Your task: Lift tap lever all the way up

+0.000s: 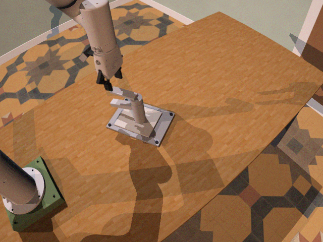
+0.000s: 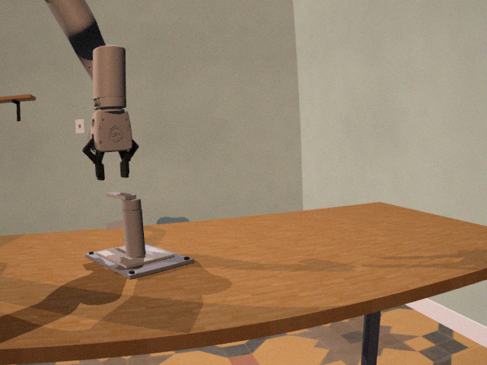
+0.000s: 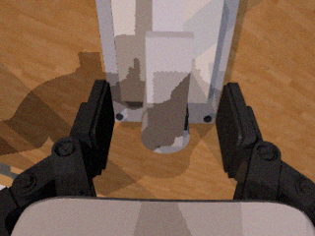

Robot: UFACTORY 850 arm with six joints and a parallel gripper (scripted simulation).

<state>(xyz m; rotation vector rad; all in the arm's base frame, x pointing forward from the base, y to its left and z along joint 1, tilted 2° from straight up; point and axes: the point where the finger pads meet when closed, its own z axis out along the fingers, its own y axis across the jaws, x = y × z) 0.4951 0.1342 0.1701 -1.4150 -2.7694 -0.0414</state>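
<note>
Right now my hand is 4 cm short of the lever, 5 cm to the left of it and 6 cm above it. From my hand the other things lie so: base plate 5 cm ahead, 7 cm to the right, 20 cm below.
</note>
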